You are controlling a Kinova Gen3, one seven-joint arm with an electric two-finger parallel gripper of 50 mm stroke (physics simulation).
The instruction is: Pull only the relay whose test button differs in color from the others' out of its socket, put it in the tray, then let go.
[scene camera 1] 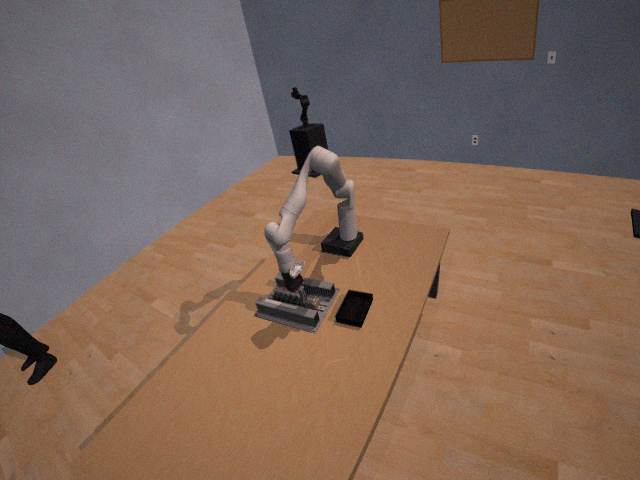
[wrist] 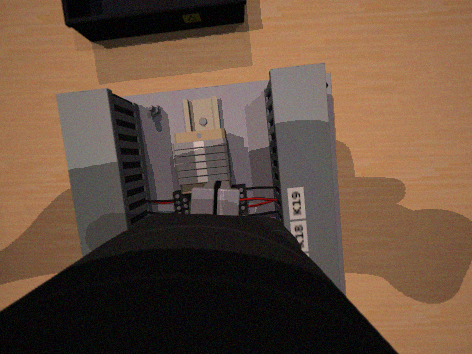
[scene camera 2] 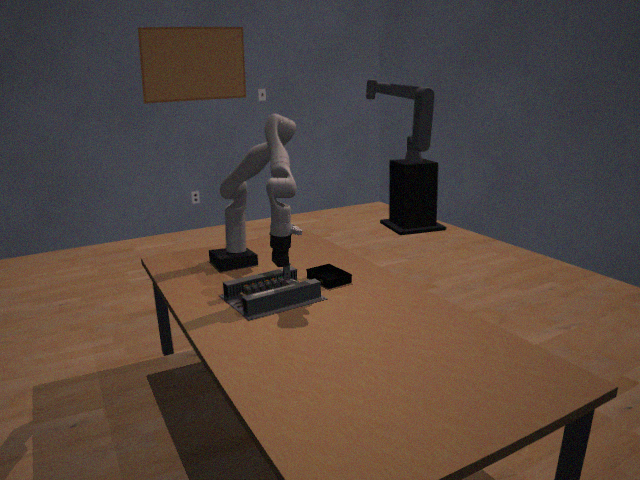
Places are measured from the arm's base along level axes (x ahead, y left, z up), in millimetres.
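Where they show: gripper, fingertip midpoint: (scene camera 1: pixel 303 297) (wrist: pixel 218 194) (scene camera 2: pixel 286 278); arm's base, link origin: (scene camera 1: pixel 348 236) (scene camera 2: pixel 236 250).
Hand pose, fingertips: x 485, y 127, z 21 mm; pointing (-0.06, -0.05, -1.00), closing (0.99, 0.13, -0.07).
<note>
Each offset is from my fingertips to the centre of the thing. "spot": to the spot under its first point.
My gripper (scene camera 1: pixel 301 294) (scene camera 2: pixel 286 273) (wrist: pixel 218 194) is shut, its two finger pads together with nothing seen between them. It points down between the two grey ducts, low over the end of the relay row nearer the tray. The row of relays (scene camera 1: pixel 283 296) (scene camera 2: pixel 260 284) stands between the ducts; the wrist view hides it behind the gripper body. Black socket terminals @[spot: 37 mm back, 21 mm right, 41 mm down] (wrist: pixel 181 201) with wires show on both sides of the fingers. The test button colors are too small to tell. The black tray @[103 mm back, 197 mm left, 50 mm down] (scene camera 1: pixel 348 324) (scene camera 2: pixel 339 283) (wrist: pixel 155 26) stands beside the panel.
Grey ducts @[85 mm ahead, 34 mm right, 35 mm down] (scene camera 1: pixel 287 312) (scene camera 2: pixel 281 298) (wrist: pixel 300 100) flank the row as raised walls. The right duct in the wrist view bears labels K19 @[spot: 64 mm ahead, 4 mm left, 5 mm down] (wrist: pixel 297 203) and K18. Grey terminal blocks @[21 mm back, 19 mm left, 39 mm down] (wrist: pixel 200 162) sit on the rail beyond the fingers, toward the tray.
</note>
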